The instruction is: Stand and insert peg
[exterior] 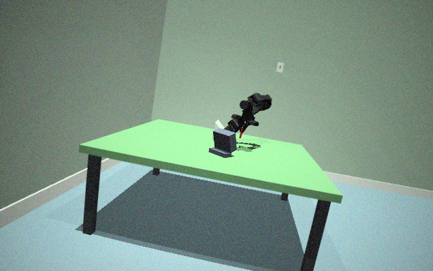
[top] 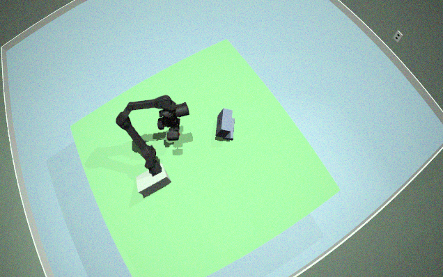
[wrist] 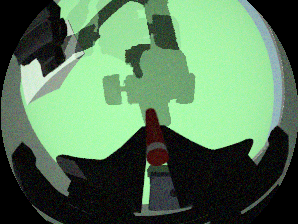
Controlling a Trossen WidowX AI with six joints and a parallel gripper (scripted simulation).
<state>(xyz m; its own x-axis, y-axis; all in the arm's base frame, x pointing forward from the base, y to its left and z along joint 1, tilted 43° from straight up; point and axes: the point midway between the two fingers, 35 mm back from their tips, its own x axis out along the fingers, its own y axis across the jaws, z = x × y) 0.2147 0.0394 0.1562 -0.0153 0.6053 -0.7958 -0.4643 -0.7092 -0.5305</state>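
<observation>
My gripper tip is 250 mm short of the sloped grey panel, 80 mm to the left of it and 30 mm above it. Also, from my gripper tip: red peg (20 mm above); then panel foot (270 mm ahead, 100 mm below, 90 mm to the right).
</observation>
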